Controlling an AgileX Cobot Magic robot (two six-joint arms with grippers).
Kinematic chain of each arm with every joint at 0, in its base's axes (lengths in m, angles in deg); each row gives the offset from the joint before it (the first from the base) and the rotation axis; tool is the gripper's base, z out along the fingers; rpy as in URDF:
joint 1: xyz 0 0 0.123 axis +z
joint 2: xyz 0 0 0 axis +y
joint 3: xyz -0.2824 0 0.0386 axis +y
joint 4: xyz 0.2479 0 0.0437 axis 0.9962 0 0.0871
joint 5: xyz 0 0 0 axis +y
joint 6: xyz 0.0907 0 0.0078 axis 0.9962 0 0.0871
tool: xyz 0 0 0 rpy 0 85 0
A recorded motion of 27 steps. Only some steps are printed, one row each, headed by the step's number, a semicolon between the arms.
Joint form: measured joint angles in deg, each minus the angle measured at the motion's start. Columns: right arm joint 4, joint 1, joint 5, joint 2, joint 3, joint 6; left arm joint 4, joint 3, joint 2, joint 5, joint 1, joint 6.
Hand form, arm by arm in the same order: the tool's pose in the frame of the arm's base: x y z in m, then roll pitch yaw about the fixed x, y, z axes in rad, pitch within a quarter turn. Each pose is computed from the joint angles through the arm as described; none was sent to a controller.
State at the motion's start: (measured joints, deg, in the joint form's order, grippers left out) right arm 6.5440 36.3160 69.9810 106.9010 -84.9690 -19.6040; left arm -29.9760 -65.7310 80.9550 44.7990 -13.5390 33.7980
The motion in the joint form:
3: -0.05 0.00 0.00 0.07 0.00 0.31; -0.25 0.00 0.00 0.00 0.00 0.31
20: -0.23 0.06 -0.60 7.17 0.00 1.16; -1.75 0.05 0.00 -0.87 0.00 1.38
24: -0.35 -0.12 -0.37 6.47 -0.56 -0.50; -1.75 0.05 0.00 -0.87 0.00 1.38
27: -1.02 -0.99 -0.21 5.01 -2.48 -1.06; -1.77 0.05 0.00 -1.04 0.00 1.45
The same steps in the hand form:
3: 0.2927 0.2272 0.2391 3.0558 0.0835 -2.2106; 0.2822 -0.1012 0.3190 -2.9482 0.7394 2.6470
20: 0.3027 0.2346 0.1923 3.0262 -0.0277 -2.2252; 0.2831 -0.1024 0.3202 -2.9372 0.7610 2.6534
24: 0.3038 0.2338 0.1993 3.0326 -0.0078 -2.1984; 0.2831 -0.1024 0.3202 -2.9372 0.7610 2.6534
27: 0.3103 0.2300 0.2171 3.0607 0.0432 -2.1989; 0.2833 -0.1024 0.3203 -2.9391 0.7637 2.6528

